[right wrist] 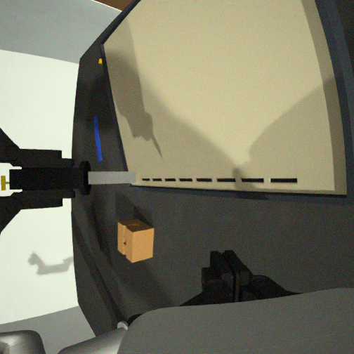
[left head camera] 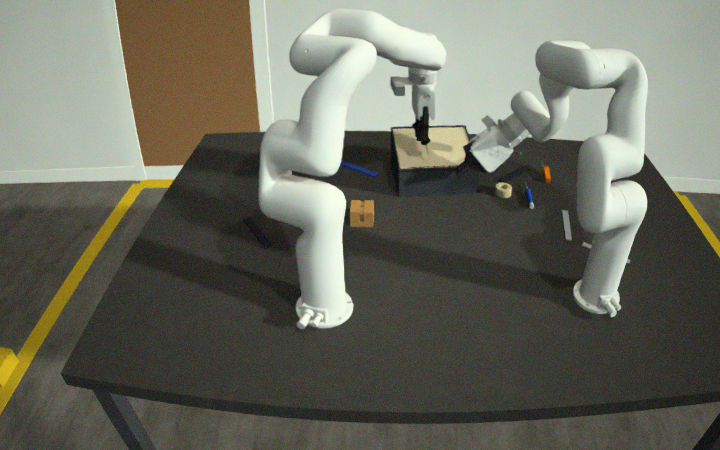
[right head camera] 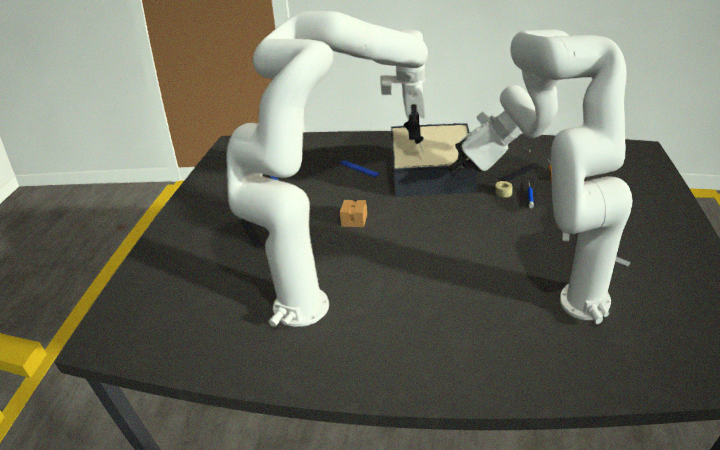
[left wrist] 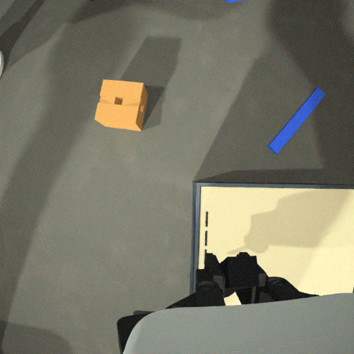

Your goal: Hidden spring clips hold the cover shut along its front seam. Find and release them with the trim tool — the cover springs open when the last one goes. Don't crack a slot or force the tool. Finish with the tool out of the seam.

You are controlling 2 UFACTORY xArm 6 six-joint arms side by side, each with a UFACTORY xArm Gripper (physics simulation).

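Pixels of known places: left gripper, fingertip midpoint: [left head camera: 421, 138] [right head camera: 414, 137]; right gripper, fingertip midpoint: [left head camera: 456, 174] [right head camera: 450, 172]; left arm's base, link origin: [left head camera: 324, 308] [right head camera: 301, 307]; right arm's base, link origin: [left head camera: 595, 296] [right head camera: 585, 301].
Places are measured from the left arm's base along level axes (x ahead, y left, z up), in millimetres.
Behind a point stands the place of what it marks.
Observation:
The closed box [left head camera: 435, 181] @(x 538, y -111, z 47 mm) [right head camera: 431, 181] @(x 537, y -110, z 44 mm) has a flat cream cover [left head camera: 451, 135] @(x 702, y -119, z 122 mm) [right head camera: 448, 132] @(x 704, y -108, z 123 mm) [left wrist: 230, 210] [right wrist: 240, 65]. A row of dark seam slots [left wrist: 206, 238] [right wrist: 217, 180] runs near its front edge. My left gripper [left head camera: 422, 130] @(x 534, y -67, z 177 mm) [right head camera: 414, 127] @(x 534, y -67, z 177 mm) [right wrist: 70, 178] is shut on the trim tool [right wrist: 112, 177], a black handle with a grey blade pointing down over the cover. In the right wrist view the blade tip appears near the row's far end; whether it touches is unclear. My right gripper [left head camera: 468, 150] [right head camera: 458, 163] @(x 509, y -177, z 99 mm) [right wrist: 219, 269] is shut and empty beside the box's right front corner.
An orange block [left head camera: 362, 213] @(x 325, y 31, z 40 mm) [right head camera: 353, 213] @(x 323, y 27, z 42 mm) [left wrist: 120, 106] [right wrist: 139, 242] stands left in front of the box. A blue bar [left head camera: 359, 169] @(x 602, y 145, z 6 mm) [right head camera: 359, 169] @(x 600, y 151, z 6 mm) [left wrist: 296, 121] lies left of it. A tape roll [left head camera: 503, 190] @(x 595, y -307, z 25 mm) [right head camera: 503, 188] @(x 601, y -308, z 25 mm) and blue screwdriver [left head camera: 529, 197] @(x 602, y -389, z 14 mm) [right head camera: 530, 196] @(x 603, y -390, z 14 mm) lie right.

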